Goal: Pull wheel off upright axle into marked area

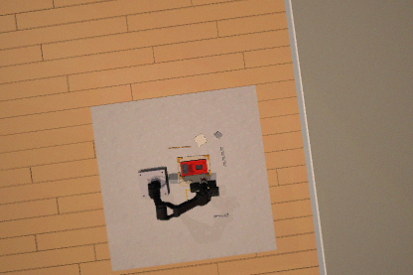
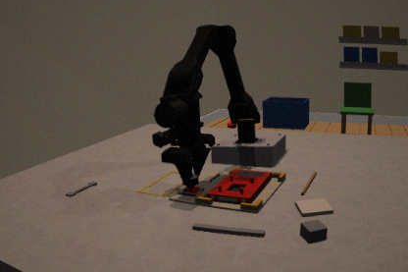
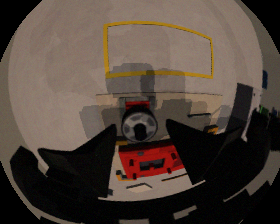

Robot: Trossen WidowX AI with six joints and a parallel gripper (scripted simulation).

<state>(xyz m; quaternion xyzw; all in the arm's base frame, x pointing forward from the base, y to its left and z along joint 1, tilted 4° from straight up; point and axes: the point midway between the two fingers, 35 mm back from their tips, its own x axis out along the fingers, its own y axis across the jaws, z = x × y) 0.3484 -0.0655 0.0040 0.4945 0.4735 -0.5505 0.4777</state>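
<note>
Now: the dark wheel right at my gripper tip. The rest, counted from my gripper tip: pencil-like stick (29 cm to the left, 12 cm behind, 3 cm below); beige tile (31 cm to the left, 5 cm ahead, 3 cm below); grey cube (32 cm to the left, 19 cm ahead, 2 cm below).
</note>
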